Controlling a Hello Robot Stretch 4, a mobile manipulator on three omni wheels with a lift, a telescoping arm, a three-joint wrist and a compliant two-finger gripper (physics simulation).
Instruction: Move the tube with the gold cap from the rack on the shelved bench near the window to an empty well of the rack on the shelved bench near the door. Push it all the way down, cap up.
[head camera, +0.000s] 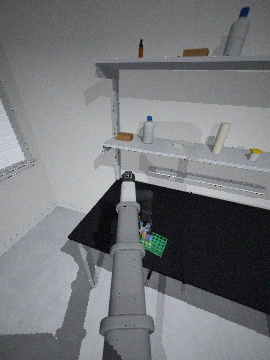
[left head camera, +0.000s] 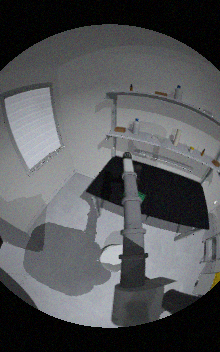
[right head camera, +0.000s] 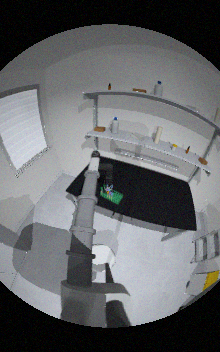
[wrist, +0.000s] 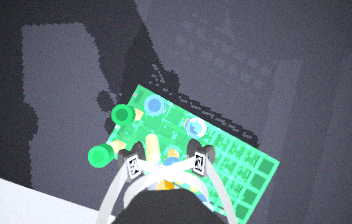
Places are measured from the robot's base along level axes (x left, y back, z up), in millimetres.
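Pixels of known places: gripper, fingertip midpoint: (wrist: 167, 152); robot's base, origin of the base link: (left head camera: 114, 257) (right head camera: 99, 257).
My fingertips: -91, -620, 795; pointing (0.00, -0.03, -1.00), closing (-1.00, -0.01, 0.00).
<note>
For each thing: its top centre in the pictures, then the offset to it from my fingertips, as dx, dy, dz. "*": a spot on its surface instead. Level surfaces: height alone.
- green rack, middle of its top: (wrist: 193, 157) (head camera: 148, 237) (right head camera: 111, 193) (left head camera: 134, 193) -31, +8, -2
- gold cap, middle of its top: (wrist: 165, 193) +4, +26, +59
- tan tube body, middle of its top: (wrist: 151, 189) +14, +8, +98
- blue cap, middle of its top: (wrist: 175, 170) -6, +6, +60
- Blue-capped, middle of its top: (wrist: 156, 106) +8, -54, +60
- white-rimmed, middle of its top: (wrist: 198, 129) -28, -31, +60
- black bench, its level: dz -61
- window, surface spot: (left head camera: 34, 125) * +1360, -602, +603
The green rack (head camera: 160, 245) (left head camera: 142, 197) (right head camera: 118, 197) (wrist: 274, 161) stands on the black bench top near its front left. In the wrist view, the gold cap (wrist: 166, 185) shows partly behind the gripper's body, among other capped tubes. My gripper (wrist: 167, 152) (head camera: 145, 229) is open above the rack's tube-filled side, its fingertips apart. A tan tube body (wrist: 152, 148) and a blue cap (wrist: 172, 162) show in the gap between the fingers, and neither is gripped. How deep the fingertips reach is hard to tell. The rack near the door does not show.
Two green-capped tubes (wrist: 122, 114) (wrist: 101, 155) lean outward at the rack's left edge. Blue-capped (wrist: 154, 105) and white-rimmed (wrist: 195, 128) tubes stand by its far edge. Wall shelves (head camera: 190, 159) with bottles (head camera: 148, 131) hang behind the black bench (head camera: 215, 240). A window (left head camera: 34, 125) is at left.
</note>
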